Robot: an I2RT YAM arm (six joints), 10 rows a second.
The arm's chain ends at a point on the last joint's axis. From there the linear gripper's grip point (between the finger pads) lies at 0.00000 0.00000 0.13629 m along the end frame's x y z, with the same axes.
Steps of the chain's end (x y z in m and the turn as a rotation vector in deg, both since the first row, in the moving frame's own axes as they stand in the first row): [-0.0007 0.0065 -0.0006 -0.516 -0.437 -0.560]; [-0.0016 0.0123 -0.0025 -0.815 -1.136 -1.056]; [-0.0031 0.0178 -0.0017 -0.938 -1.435 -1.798]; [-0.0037 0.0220 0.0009 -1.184 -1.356 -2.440]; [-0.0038 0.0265 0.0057 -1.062 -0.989 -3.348]
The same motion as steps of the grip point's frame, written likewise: [-0.0017 0.0077 -0.0006 -0.516 -0.437 -0.560]; [-0.0043 0.0143 -0.0025 -0.815 -1.136 -1.056]; [-0.0065 0.0201 -0.0018 -0.938 -1.435 -1.798]; [-0.0069 0.0249 0.0008 -1.184 -1.356 -2.440]; [-0.0061 0.0291 0.0057 -1.062 -0.989 -3.348]
